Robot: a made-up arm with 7 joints. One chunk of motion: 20 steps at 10 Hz.
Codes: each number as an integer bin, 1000 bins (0 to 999) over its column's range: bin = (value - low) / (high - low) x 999, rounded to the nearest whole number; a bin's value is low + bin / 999 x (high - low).
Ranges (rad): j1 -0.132..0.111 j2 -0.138..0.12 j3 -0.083..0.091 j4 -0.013..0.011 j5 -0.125..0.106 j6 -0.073..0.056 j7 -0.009..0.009
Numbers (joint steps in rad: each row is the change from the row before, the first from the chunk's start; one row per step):
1: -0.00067 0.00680 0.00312 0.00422 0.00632 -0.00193 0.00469
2: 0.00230 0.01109 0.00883 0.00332 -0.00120 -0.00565 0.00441
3: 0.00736 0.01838 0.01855 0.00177 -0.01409 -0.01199 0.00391
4: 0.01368 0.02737 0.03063 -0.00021 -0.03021 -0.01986 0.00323
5: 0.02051 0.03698 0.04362 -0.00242 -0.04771 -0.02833 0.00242
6: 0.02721 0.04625 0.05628 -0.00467 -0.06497 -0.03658 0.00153
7: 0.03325 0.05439 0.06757 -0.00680 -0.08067 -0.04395 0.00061
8: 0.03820 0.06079 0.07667 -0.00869 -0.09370 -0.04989 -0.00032
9: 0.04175 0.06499 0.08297 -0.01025 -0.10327 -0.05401 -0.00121
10: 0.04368 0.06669 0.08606 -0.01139 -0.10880 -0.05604 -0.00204
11: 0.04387 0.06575 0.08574 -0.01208 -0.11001 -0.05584 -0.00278
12: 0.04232 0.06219 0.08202 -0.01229 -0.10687 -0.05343 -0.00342
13: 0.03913 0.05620 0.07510 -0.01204 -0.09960 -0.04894 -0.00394
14: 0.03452 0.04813 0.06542 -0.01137 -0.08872 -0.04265 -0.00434
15: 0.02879 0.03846 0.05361 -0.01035 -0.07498 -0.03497 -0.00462
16: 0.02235 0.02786 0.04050 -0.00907 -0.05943 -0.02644 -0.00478
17: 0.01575 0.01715 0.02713 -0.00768 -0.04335 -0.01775 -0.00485
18: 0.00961 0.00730 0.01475 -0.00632 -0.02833 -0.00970 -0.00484
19: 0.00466 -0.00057 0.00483 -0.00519 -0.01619 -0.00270 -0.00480
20: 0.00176 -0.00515 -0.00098 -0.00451 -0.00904 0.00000 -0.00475
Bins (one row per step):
1: 540 561 494 717 568 550 760
2: 552 577 527 679 535 522 744
3: 573 606 583 615 480 472 717
4: 599 640 652 532 410 412 679
5: 627 678 727 440 334 346 634
6: 655 713 800 347 260 282 584
7: 679 745 864 258 192 225 533
8: 700 770 917 179 135 179 482
9: 714 786 953 114 94 147 432
10: 722 793 971 67 70 131 386
11: 723 789 969 38 65 133 345
12: 717 775 947 30 78 152 310
13: 704 752 908 40 110 186 281
14: 685 721 852 68 157 235 259
15: 661 683 784 110 216 295 243
16: 635 642 709 164 284 361 234
17: 607 601 632 221 353 428 230
18: 582 563 561 278 418 490 231
19: 562 532 504 325 471 544 233
20: 550 514 471 353 501 565 236

